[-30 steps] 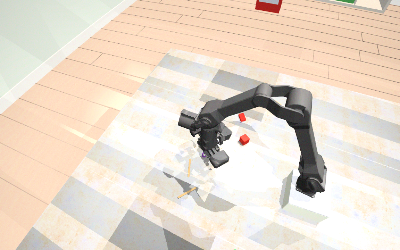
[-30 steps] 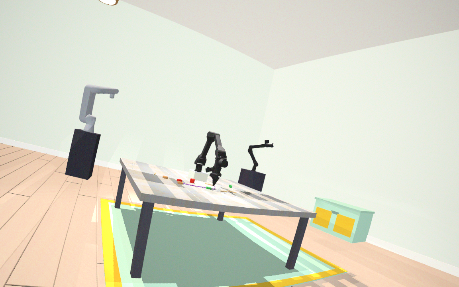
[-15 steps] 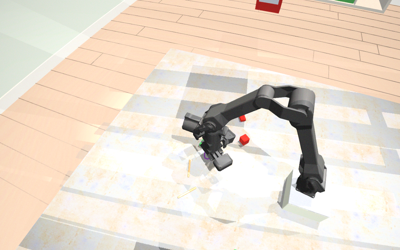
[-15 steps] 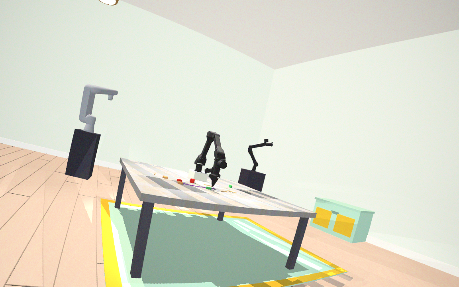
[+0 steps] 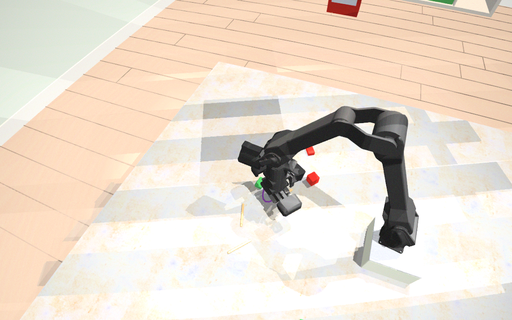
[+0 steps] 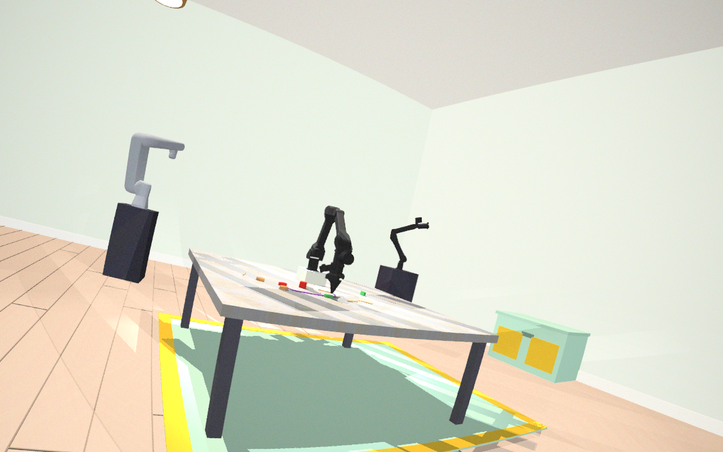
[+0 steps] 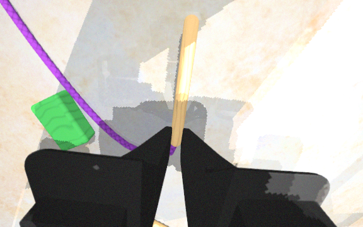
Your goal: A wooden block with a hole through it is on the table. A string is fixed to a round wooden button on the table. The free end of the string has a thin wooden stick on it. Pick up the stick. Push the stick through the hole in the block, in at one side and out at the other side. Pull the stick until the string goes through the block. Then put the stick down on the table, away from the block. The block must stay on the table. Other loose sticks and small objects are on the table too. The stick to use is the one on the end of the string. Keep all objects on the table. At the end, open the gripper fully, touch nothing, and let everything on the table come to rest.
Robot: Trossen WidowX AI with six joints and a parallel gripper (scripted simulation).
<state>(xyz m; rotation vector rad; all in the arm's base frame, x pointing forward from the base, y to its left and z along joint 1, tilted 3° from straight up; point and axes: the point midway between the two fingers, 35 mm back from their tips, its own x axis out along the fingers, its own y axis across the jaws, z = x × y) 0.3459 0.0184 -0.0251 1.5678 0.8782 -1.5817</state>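
The red wooden block lies 13 cm to the right of my gripper tip and 8 cm behind it. Also, from my gripper tip: flat red block (24 cm to the right, 2 cm behind, 1 cm below); green block (7 cm ahead, 4 cm to the right, 1 cm below); thin wooden stick (1 cm to the right, 1 cm behind).
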